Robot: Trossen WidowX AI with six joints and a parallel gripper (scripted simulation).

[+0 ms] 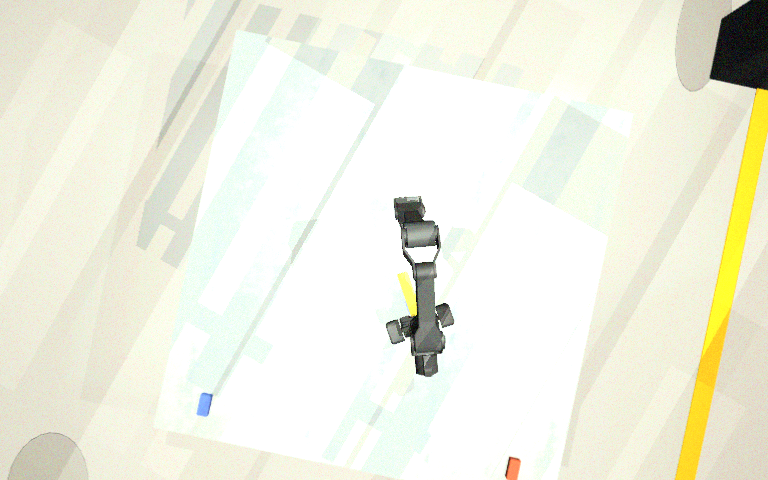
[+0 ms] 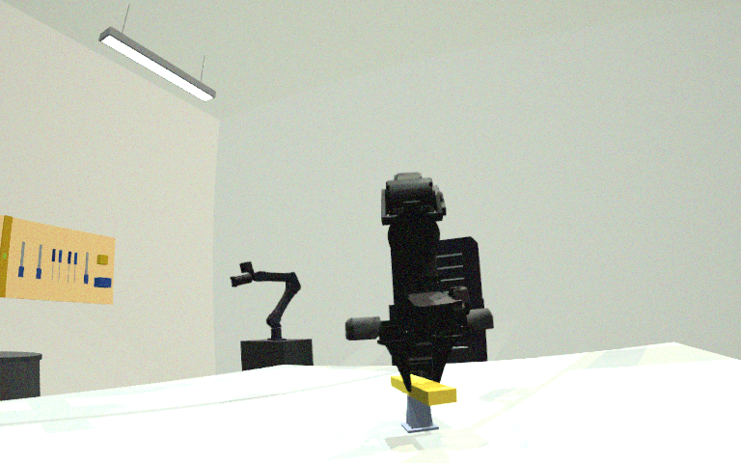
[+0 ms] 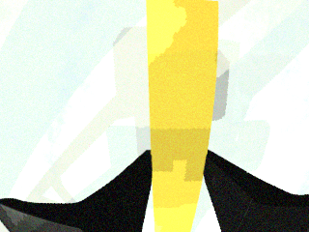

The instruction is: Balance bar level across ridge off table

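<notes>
The yellow bar is 2 cm behind my gripper tip and 1 cm to the right of it. The rest, counted from my gripper tip: small orange block (42 cm ahead, 40 cm to the left, 5 cm below); then small blue block (60 cm to the right, 42 cm ahead, 5 cm below).
</notes>
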